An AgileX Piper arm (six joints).
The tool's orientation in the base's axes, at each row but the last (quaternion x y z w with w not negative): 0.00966 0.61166 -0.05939 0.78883; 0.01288 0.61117 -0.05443 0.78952; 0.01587 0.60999 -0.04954 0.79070; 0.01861 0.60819 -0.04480 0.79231; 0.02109 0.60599 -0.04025 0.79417; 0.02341 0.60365 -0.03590 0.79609; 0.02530 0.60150 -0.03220 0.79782; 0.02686 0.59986 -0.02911 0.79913; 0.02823 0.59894 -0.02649 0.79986; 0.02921 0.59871 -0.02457 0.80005; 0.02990 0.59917 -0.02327 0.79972; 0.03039 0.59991 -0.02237 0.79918
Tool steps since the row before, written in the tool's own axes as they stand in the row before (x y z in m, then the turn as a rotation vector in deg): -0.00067 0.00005 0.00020 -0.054 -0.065 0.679; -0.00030 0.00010 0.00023 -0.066 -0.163 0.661; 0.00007 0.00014 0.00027 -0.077 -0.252 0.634; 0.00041 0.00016 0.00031 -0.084 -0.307 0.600; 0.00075 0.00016 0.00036 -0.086 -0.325 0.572; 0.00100 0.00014 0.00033 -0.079 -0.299 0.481; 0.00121 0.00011 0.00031 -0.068 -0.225 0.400; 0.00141 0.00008 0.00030 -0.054 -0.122 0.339; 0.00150 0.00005 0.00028 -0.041 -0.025 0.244; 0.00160 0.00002 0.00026 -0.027 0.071 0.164; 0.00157 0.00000 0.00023 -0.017 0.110 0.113; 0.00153 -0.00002 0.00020 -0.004 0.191 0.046
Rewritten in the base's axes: 0.00003 0.00009 0.00069 0.634 -0.120 0.227; 0.00016 0.00010 0.00034 0.604 -0.215 0.238; 0.00029 0.00011 0.00000 0.567 -0.300 0.245; 0.00042 0.00011 -0.00032 0.527 -0.352 0.244; 0.00056 0.00010 -0.00063 0.498 -0.367 0.239; 0.00060 0.00008 -0.00087 0.415 -0.334 0.208; 0.00064 0.00006 -0.00108 0.346 -0.254 0.175; 0.00069 0.00004 -0.00127 0.300 -0.147 0.145; 0.00069 0.00002 -0.00136 0.220 -0.043 0.108; 0.00070 -0.00001 -0.00146 0.155 0.058 0.073; 0.00066 -0.00002 -0.00144 0.111 0.101 0.050; 0.00062 -0.00003 -0.00141 0.057 0.187 0.021
